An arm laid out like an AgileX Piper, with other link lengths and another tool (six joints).
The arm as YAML. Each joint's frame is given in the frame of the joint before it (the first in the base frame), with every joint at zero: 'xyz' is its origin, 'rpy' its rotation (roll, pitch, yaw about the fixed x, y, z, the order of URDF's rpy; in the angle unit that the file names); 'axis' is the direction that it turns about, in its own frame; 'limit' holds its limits. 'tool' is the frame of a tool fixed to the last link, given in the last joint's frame.
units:
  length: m
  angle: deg
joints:
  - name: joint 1
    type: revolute
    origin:
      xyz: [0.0, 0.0, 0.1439]
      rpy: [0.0, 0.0, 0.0]
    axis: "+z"
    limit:
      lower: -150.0
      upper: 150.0
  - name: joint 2
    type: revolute
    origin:
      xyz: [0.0, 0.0, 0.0]
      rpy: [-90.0, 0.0, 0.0]
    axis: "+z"
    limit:
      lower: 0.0
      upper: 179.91
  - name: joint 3
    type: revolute
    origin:
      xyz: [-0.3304, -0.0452, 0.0]
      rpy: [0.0, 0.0, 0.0]
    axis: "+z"
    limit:
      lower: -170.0
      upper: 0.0
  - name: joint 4
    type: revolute
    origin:
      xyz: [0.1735, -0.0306, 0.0]
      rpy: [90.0, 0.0, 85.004]
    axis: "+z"
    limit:
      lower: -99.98
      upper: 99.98
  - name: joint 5
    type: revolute
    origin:
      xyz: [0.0, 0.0, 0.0]
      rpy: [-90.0, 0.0, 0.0]
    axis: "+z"
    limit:
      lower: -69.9
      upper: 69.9
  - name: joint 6
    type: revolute
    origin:
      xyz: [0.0, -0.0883, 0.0]
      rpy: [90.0, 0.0, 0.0]
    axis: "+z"
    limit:
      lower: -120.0
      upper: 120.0
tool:
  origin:
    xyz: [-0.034, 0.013, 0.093]
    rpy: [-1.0, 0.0, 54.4]
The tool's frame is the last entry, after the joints.
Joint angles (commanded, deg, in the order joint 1, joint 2, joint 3, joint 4, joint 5, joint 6), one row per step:
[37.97 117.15 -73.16 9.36 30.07 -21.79]
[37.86 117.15 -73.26 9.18 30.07 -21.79]
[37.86 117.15 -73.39 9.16 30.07 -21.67]
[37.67 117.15 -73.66 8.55 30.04 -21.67]
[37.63 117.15 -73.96 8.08 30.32 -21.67]
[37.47 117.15 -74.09 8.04 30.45 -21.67]
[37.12 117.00 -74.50 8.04 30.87 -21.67]
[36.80 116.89 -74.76 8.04 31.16 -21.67]
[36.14 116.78 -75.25 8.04 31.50 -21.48]
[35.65 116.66 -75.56 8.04 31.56 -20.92]
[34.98 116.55 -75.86 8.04 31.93 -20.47]
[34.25 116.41 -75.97 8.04 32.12 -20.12]
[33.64 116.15 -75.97 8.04 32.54 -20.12]
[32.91 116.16 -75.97 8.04 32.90 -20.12]
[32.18 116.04 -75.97 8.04 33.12 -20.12]
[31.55 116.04 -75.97 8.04 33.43 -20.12]
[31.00 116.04 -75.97 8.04 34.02 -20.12]
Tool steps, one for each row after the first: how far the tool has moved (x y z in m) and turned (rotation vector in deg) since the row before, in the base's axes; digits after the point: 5 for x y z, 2 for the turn. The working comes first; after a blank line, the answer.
Tool pose at each row, in the base's axes (x y z in m, rotation vector in deg; the steps are taken from these numbers as rounded here):
[0.31716 0.29240 0.16283 2.53 164.43 26.24]
[0.31814 0.29186 0.16316 2.48 164.28 26.15]
[0.31867 0.29217 0.16371 2.62 164.17 26.26]
[0.32088 0.29121 0.16460 2.19 163.72 25.96]
[0.32163 0.29089 0.16520 1.68 163.59 25.62]
[0.32259 0.29012 0.16553 1.85 163.56 25.58]
[0.32472 0.28863 0.16773 2.28 163.40 25.67]
[0.32648 0.28708 0.16921 2.69 163.30 25.70]
[0.33071 0.28405 0.17161 3.83 162.99 25.85]
[0.33435 0.28176 0.17382 5.29 162.61 26.16]
[0.33797 0.27797 0.17540 6.82 162.49 26.19]
[0.34153 0.27355 0.17667 8.32 162.32 26.17]
[0.34325 0.26932 0.17797 9.14 162.36 25.98]
[0.34575 0.26452 0.17731 10.16 162.57 25.59]
[0.34848 0.25981 0.17787 11.18 162.51 25.39]
[0.35052 0.25563 0.17737 12.06 162.67 25.07]
[0.35144 0.25161 0.17645 12.84 163.11 24.60]

[0.00098 -0.00054 0.00033 -0.05 -0.16 0.00]
[0.00053 0.00031 0.00055 0.10 -0.08 -0.10]
[0.00221 -0.00096 0.00089 -0.20 -0.53 0.19]
[0.00075 -0.00032 0.00060 -0.26 -0.23 0.29]
[0.00096 -0.00077 0.00033 -0.01 -0.02 -0.12]
[0.00213 -0.00149 0.00220 0.11 -0.09 -0.30]
[0.00176 -0.00155 0.00148 0.07 -0.04 -0.29]
[0.00423 -0.00303 0.00240 0.23 -0.14 -0.80]
[0.00364 -0.00229 0.00221 0.37 -0.14 -1.00]
[0.00362 -0.00379 0.00158 0.17 0.10 -1.04]
[0.00356 -0.00442 0.00127 0.14 0.06 -1.03]
[0.00172 -0.00423 0.00130 -0.05 0.15 -0.56]
[0.00250 -0.00480 -0.00066 -0.18 0.33 -0.69]
[0.00273 -0.00471 0.00056 -0.04 0.09 -0.71]
[0.00204 -0.00418 -0.00050 -0.14 0.27 -0.59]
[0.00092 -0.00402 -0.00092 -0.26 0.52 -0.49]

